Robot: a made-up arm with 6 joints.
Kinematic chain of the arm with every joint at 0, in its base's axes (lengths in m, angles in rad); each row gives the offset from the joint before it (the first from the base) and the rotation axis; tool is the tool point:
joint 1: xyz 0 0 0.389 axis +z
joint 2: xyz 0.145 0 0 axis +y
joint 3: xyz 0 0 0.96 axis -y
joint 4: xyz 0 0 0.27 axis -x
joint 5: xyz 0.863 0 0 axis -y
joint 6: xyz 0.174 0 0 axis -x
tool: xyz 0 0 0
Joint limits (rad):
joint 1: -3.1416..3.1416
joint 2: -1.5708..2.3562
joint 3: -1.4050..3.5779
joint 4: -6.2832..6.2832
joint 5: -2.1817..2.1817
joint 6: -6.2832..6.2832
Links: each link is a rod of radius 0.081 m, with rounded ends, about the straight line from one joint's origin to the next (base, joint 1, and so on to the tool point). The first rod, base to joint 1, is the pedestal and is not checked.
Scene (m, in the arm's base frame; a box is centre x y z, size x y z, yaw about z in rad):
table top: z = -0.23
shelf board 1: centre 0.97 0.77 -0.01 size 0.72 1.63 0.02 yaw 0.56
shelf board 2: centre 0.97 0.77 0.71 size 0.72 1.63 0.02 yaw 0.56
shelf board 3: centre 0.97 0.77 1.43 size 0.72 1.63 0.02 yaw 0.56
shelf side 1: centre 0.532 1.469 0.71 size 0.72 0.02 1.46 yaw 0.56
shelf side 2: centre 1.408 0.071 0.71 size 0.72 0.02 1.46 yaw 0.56
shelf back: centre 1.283 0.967 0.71 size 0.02 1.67 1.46 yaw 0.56
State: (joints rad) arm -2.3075 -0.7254 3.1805 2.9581 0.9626 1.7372
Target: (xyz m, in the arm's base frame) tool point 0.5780 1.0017 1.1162
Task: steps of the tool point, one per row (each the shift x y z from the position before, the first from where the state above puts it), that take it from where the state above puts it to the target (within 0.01 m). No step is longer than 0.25 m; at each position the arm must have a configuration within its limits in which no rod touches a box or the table.
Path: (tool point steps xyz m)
1: -0.0833 -0.0268 -0.0047
2: -0.0819 -0.0428 -0.0034
3: -0.0815 -0.0554 -0.0013
4: -0.0822 -0.0642 0.0023
5: -0.0828 -0.0689 0.0071
6: 0.0212 0.1221 0.1459
7: -0.0144 0.0945 0.1877
8: -0.0457 0.0472 0.2138
9: -0.0659 -0.0111 0.2211
10: 0.1555 0.1226 0.0122
11: 0.1827 0.0895 -0.0122

